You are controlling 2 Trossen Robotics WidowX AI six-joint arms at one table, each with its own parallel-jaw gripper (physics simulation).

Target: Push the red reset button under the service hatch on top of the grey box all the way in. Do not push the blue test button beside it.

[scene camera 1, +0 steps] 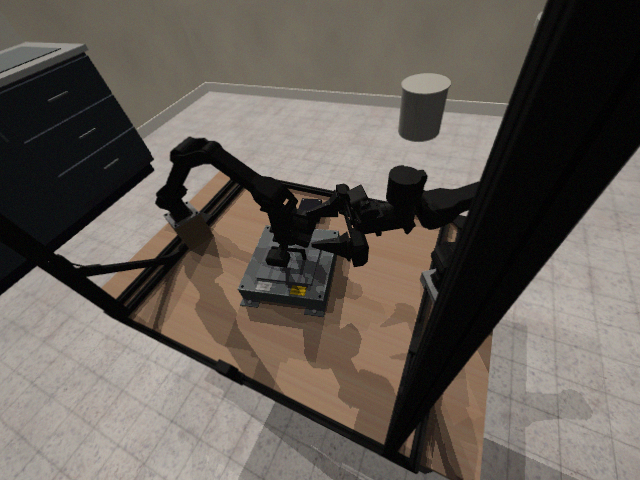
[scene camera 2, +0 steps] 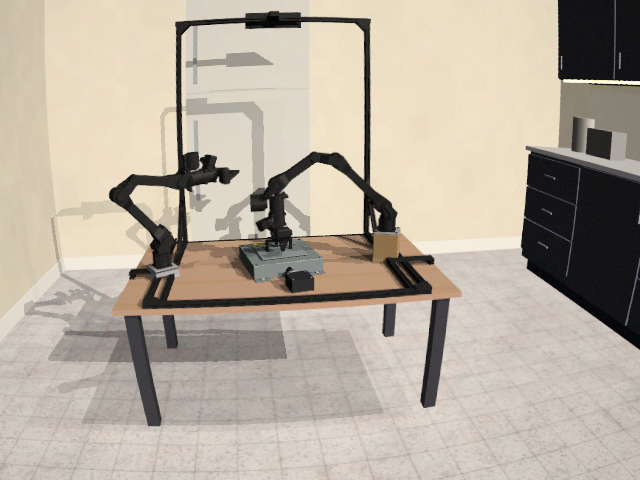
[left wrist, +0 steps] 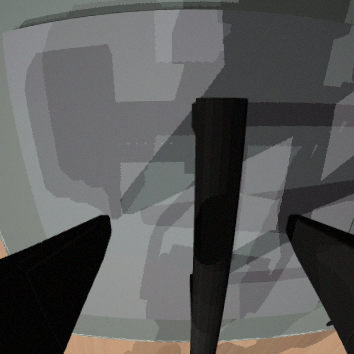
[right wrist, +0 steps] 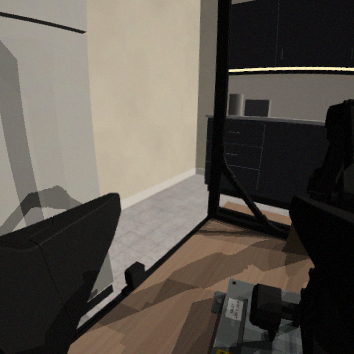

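The grey box (scene camera 1: 279, 297) (scene camera 2: 286, 269) (right wrist: 245, 286) stands on the table. Its hatch (scene camera 1: 268, 272) (left wrist: 90, 280) lies shut on top, with an upright black handle (scene camera 1: 296, 250) (left wrist: 220, 150). The red and blue buttons do not show in any view. My left gripper (scene camera 2: 279, 246) (left wrist: 199, 223) is open and points down low over the hatch. In the left wrist view its fingers stand apart on both sides of the handle, and nothing is gripped. My right gripper (scene camera 2: 237, 174) (right wrist: 206, 203) is open and empty, raised above the table and roughly level.
A small black box (scene camera 1: 311, 203) (scene camera 2: 299, 281) is beside the grey box. A yellow label (scene camera 1: 298, 290) and a white label (scene camera 1: 264, 285) are on the grey box top. Black frame bars (scene camera 2: 232, 301) edge the table (scene camera 1: 289, 392). In scene camera 1, the two grippers appear close together.
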